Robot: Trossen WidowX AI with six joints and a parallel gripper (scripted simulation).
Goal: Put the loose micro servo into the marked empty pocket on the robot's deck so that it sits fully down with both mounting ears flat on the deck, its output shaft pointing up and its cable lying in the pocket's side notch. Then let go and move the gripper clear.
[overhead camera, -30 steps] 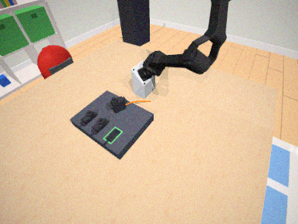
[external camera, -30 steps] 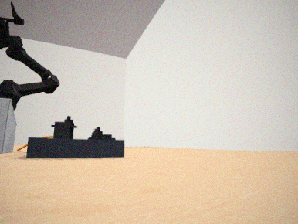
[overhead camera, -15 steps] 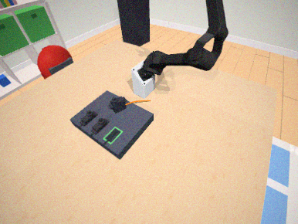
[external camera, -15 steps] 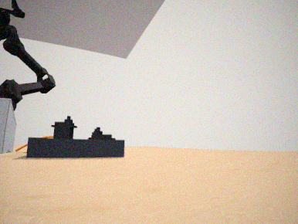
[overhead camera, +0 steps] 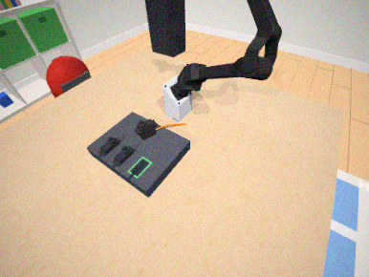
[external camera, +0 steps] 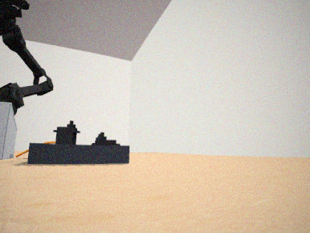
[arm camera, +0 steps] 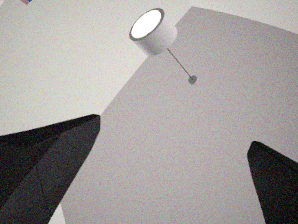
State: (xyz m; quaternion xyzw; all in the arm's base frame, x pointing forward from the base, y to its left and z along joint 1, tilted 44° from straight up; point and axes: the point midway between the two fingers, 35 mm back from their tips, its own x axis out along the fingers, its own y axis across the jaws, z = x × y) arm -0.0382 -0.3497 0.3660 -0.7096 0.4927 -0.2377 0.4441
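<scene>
Right now my gripper tip is 620 mm above the dark deck, 300 mm short of it and 60 mm to the right of it.
</scene>
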